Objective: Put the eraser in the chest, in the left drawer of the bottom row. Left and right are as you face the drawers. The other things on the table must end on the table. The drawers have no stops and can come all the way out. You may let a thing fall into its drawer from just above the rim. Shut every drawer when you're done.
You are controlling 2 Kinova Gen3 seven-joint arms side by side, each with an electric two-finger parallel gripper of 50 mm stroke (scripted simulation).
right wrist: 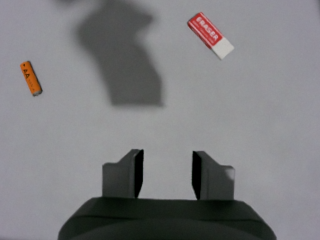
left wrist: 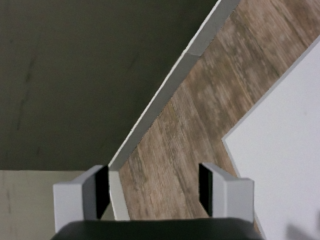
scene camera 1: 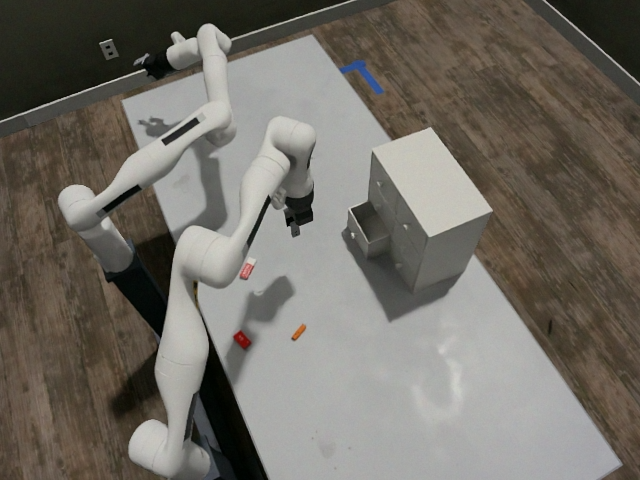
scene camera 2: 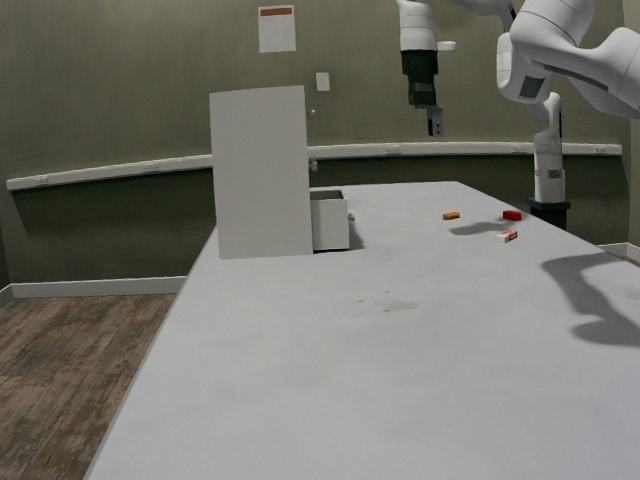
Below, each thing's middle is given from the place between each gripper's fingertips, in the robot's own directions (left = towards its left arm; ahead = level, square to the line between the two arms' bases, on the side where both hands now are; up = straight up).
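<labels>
My left hand is 19 cm above the eraser [right wrist: 200, 25], 75 cm to the left of it and 4 cm short of it.
From my right hand [scene camera 2: 435, 136] I find the eraser 220 mm below, 130 mm behind and 70 mm to the left.
</labels>
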